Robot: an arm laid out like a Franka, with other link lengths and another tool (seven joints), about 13 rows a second.
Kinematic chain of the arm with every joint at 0, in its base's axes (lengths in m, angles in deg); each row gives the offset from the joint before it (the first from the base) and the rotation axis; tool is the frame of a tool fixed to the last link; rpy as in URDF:
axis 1: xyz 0 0 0.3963 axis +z
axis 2: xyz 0 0 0 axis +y
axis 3: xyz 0 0 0.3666 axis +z
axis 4: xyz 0.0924 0 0 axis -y
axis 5: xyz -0.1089 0 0.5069 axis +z
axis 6: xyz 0 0 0 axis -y
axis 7: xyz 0.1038 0 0 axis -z
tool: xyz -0.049 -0.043 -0.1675 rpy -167.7 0 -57.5
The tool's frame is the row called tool.
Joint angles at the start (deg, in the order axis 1, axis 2, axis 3, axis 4, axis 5, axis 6, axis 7): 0.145 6.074 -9.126 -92.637 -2.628 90.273 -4.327
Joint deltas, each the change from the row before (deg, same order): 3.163 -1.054 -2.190 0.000 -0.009 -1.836 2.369; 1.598 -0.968 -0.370 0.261 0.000 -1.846 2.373; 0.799 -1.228 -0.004 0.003 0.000 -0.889 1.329; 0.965 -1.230 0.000 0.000 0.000 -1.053 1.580; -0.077 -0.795 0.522 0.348 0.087 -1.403 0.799; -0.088 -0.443 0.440 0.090 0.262 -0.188 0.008; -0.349 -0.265 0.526 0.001 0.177 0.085 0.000
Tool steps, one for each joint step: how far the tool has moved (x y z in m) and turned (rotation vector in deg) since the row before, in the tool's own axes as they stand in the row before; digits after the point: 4 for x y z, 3 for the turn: -0.0177 0.0000 -0.0112 -0.674 0.054 1.493; -0.0188 -0.0011 -0.0120 -0.484 -0.012 1.238; -0.0126 0.0017 -0.0129 0.370 0.208 0.543; -0.0146 0.0017 -0.0126 0.223 0.158 0.634; -0.0085 0.0037 -0.0111 -0.136 -0.199 0.430; -0.0050 -0.0002 -0.0051 0.448 -0.166 -0.334; -0.0025 -0.0004 -0.0026 0.405 -0.048 -0.188
